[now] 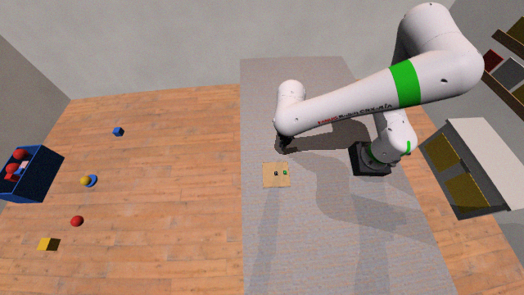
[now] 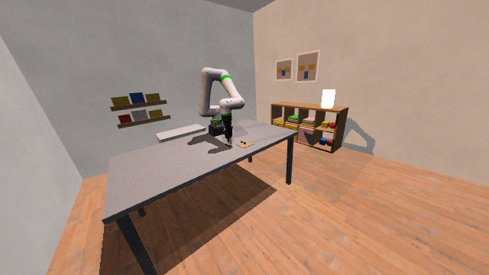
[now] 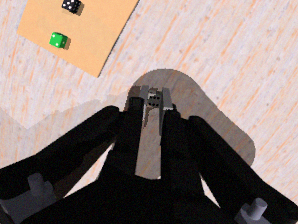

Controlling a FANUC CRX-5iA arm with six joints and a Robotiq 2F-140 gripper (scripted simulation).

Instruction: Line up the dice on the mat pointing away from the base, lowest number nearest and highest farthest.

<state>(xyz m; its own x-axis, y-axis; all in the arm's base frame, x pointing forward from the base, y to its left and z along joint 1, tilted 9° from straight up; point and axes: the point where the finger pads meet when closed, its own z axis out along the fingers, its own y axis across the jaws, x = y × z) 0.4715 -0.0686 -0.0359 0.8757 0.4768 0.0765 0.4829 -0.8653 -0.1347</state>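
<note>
The black die is 3 cm ahead of my hand, 15 cm to the left of it and 5 cm below it. Also, from my hand: green die: 1 cm behind, 14 cm to the left, 5 cm below; then tan mat: 3 cm ahead, 15 cm to the left, 6 cm below; then white die: 3 cm below.
</note>
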